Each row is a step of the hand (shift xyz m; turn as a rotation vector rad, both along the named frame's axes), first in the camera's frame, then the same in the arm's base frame.
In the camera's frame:
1: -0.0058 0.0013 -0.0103 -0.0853 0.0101 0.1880
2: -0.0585 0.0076 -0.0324 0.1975 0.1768 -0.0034
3: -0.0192 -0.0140 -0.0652 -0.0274 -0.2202 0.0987
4: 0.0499 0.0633 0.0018 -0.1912 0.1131 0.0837
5: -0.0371 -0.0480 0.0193 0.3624 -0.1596 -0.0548
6: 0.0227 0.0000 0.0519 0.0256 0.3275 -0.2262
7: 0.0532 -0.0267 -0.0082 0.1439 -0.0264 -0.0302
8: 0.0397 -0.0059 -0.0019 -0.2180 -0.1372 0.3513
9: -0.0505 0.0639 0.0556 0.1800 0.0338 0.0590
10: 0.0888 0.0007 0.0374 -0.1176 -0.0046 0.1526
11: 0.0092 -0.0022 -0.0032 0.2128 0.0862 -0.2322
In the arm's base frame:
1: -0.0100 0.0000 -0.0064 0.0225 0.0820 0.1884
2: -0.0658 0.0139 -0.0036 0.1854 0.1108 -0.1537
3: -0.0507 -0.0253 -0.0401 0.0042 -0.1706 0.1728
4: 0.0501 0.0460 -0.0434 -0.1106 0.1777 0.1121
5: -0.0269 -0.0295 0.0496 0.2674 -0.2584 -0.1469
6: 0.0456 0.0078 0.0327 -0.0592 0.2366 -0.3156
7: 0.0388 -0.0410 -0.0205 0.1056 -0.0706 -0.0786
8: 0.0325 -0.0165 -0.0169 -0.0238 0.0240 0.4343
9: -0.0089 0.0874 0.0448 0.1875 -0.0006 -0.0430
10: 0.0951 -0.0129 -0.0086 -0.0245 0.0675 0.1789
11: 0.0061 -0.0053 -0.0059 0.0742 -0.0382 -0.3157

